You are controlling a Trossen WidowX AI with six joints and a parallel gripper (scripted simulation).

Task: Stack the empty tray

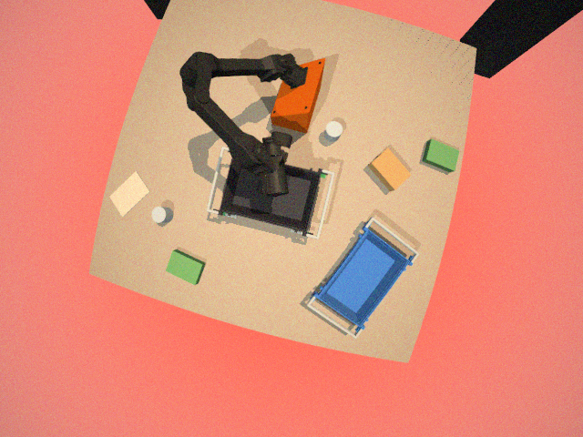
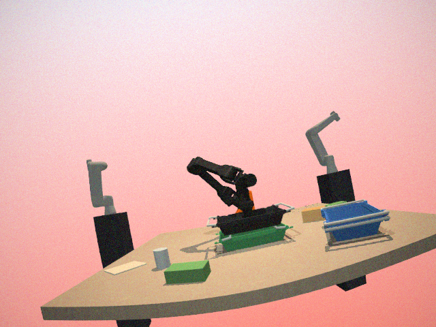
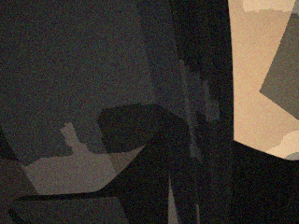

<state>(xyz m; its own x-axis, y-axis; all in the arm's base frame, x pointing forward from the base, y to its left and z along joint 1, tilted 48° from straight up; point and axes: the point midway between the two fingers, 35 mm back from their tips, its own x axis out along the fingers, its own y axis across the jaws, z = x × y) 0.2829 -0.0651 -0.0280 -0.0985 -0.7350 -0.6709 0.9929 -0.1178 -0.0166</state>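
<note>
The black tray is 8 cm ahead of my gripper tip and 3 cm above it. Round my gripper tip: cream card (16 cm ahead, 55 cm to the right, 8 cm below); then orange block (7 cm behind, 37 cm to the left, 5 cm below).
</note>
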